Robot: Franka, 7 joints.
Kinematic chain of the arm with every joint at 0, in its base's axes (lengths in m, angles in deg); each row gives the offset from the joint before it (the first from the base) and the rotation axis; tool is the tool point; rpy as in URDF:
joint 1: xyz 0 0 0.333 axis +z
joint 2: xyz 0 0 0 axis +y
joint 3: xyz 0 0 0.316 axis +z
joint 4: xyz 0.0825 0 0 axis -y
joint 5: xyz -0.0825 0 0.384 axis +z
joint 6: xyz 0 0 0 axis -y
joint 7: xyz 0.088 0 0 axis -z
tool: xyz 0 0 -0.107 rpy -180 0 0
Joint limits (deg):
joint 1: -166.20..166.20
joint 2: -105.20..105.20
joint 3: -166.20..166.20
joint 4: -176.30..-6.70
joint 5: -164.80..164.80
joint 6: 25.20..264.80
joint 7: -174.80..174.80
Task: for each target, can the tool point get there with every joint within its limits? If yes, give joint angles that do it. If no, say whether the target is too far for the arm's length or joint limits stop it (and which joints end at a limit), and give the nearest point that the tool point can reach.
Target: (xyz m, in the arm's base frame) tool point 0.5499 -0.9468 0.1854
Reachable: no: too far | nearest point 0.4270 -0.7352 0.2184 | short by 0.247 m
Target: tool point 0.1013 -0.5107 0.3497
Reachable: yes | joints 16.80 -29.71 -101.44 -133.64 103.22 110.37 -11.92
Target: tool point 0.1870 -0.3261 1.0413
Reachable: yes | joints -73.74 -11.60 7.62 -61.14 44.82 128.10 -145.32
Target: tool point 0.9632 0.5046 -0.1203
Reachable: no: too far | nearest point 0.7014 0.3675 0.0029 | short by 0.320 m
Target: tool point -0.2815 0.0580 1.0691
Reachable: yes | joints 31.80 -52.47 23.38 -57.18 0.18 116.23 -106.52
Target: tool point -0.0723 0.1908 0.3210
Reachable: yes | joints 135.67 -2.17 3.68 -162.51 133.14 245.48 -58.90
